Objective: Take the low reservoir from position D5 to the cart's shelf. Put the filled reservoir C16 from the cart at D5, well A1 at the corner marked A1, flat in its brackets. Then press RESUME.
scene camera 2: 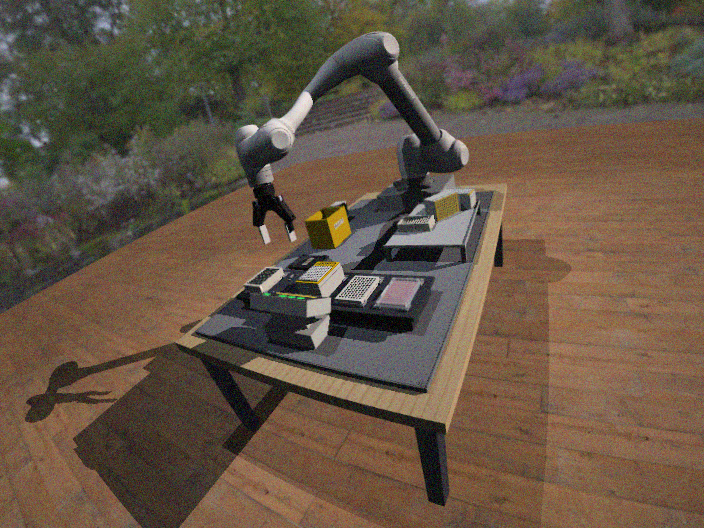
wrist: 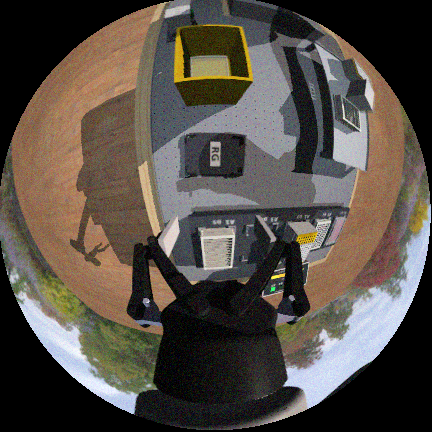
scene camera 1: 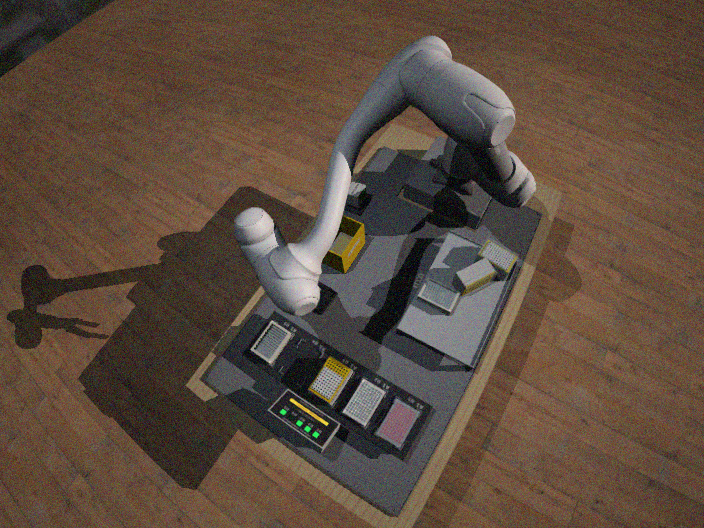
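Seen in the pictures: gripper, fingertip midpoint: (scene camera 2: pixel 279 241) (wrist: pixel 216 223); arm's base, origin of the base link: (scene camera 2: pixel 416 185) (scene camera 1: pixel 457 174).
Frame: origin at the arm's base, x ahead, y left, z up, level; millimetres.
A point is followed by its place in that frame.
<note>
The low reservoir (scene camera 1: pixel 272 342) @(x 961, y -326, z -4 mm) (scene camera 2: pixel 264 279) @(x 980, y -312, z 1 mm) (wrist: pixel 217 248) @(x 943, y -332, z 0 mm), a pale ribbed tray, sits at D5, the end position of the black deck; the A1 mark beside it shows in the wrist view. A similar ribbed reservoir (scene camera 1: pixel 439 296) @(x 565, y 118, z 3 mm) (scene camera 2: pixel 416 223) @(x 603, y 126, z 12 mm) (wrist: pixel 347 113) @(x 571, y 87, z 9 mm) lies on the grey cart (scene camera 1: pixel 437 332) @(x 682, y 160, z -20 mm) (scene camera 2: pixel 426 239) @(x 680, y 174, z -19 mm) (wrist: pixel 350 150) @(x 684, y 145, z -19 mm); its label and fill cannot be read. My gripper (scene camera 2: pixel 278 236) @(x 824, y -327, z 68 mm) (wrist: pixel 216 223) @(x 824, y -327, z 68 mm) is open and empty, high above the D5 end of the deck. The arm hides it in scene camera 1. The control panel (scene camera 1: pixel 304 420) @(x 1129, y -93, z 43 mm) (scene camera 2: pixel 290 304) @(x 1176, y -55, z 52 mm) (wrist: pixel 287 281) has green lights; its button labels are unreadable.
A yellow-and-white box (scene camera 1: pixel 476 276) @(x 474, y 208, z 68 mm) (scene camera 2: pixel 446 206) @(x 491, y 226, z 31 mm) and a yellow-rimmed rack (scene camera 1: pixel 498 256) @(x 354, y 259, z 51 mm) stand behind the cart's reservoir. A yellow bin (scene camera 1: pixel 348 247) @(x 548, y -242, z 54 mm) (scene camera 2: pixel 328 227) @(x 595, y -248, z 20 mm) (wrist: pixel 212 90) @(x 592, y -303, z 5 mm) and a dark RG block (wrist: pixel 215 154) @(x 723, y -308, z -71 mm) are on the table. A tall yellow-topped rack (scene camera 1: pixel 330 380) @(x 986, y -81, z 36 mm) (scene camera 2: pixel 321 276) @(x 1015, y -56, z 35 mm) stands on the deck.
</note>
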